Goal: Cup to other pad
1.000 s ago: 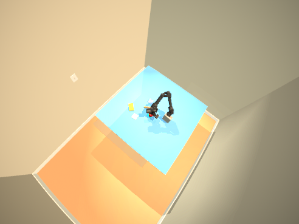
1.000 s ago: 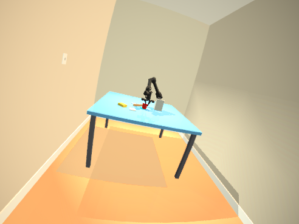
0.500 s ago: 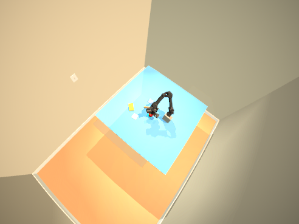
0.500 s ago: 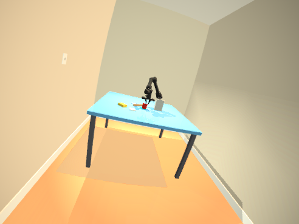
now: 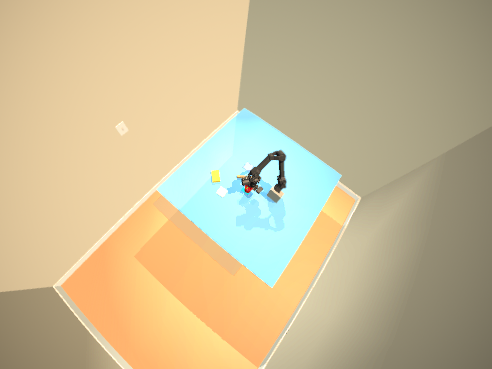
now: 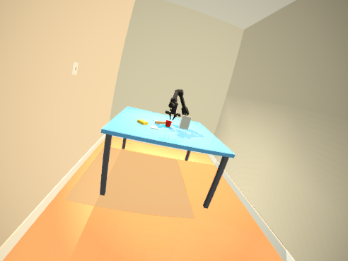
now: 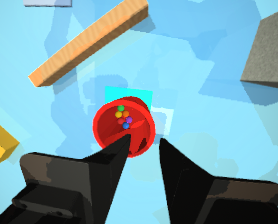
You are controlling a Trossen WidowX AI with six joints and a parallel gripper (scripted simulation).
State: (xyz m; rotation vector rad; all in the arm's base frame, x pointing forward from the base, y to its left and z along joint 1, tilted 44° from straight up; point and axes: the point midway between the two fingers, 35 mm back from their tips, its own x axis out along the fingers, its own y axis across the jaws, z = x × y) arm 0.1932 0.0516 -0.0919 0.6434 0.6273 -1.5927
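Now: gripper tip 30 mm short of the cyan pad and 100 mm above it. From my gripper tip the other things lie so: yellow block 340 mm ahead, 70 mm to the left, 80 mm below; then long wooden bar 90 mm ahead, 100 mm to the right, 90 mm below.
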